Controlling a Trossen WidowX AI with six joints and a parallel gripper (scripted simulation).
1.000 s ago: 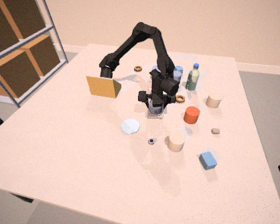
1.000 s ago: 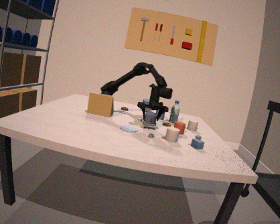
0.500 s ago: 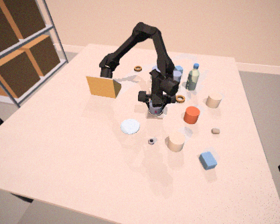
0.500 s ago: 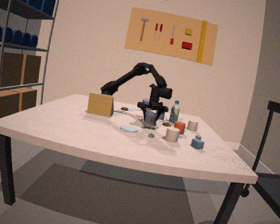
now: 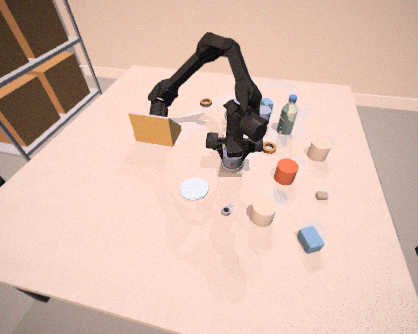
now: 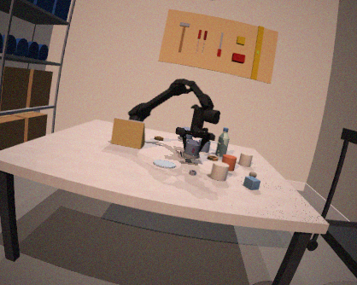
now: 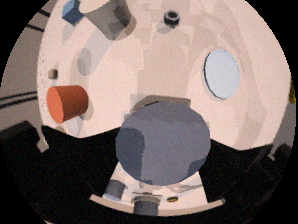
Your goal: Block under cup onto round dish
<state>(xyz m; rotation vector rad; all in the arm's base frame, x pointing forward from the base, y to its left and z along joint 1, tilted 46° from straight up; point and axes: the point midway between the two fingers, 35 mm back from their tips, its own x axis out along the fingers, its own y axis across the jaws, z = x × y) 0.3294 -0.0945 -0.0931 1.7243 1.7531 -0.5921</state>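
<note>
Now: the teal block 1 cm below my gripper tip. The rest, counted from my gripper tip: round pale dish 12 cm behind, 11 cm to the right, 6 cm below; orange-red cylinder 21 cm ahead, 1 cm to the left, 2 cm below; nut 1 cm ahead, 19 cm to the right, 5 cm below.
</note>
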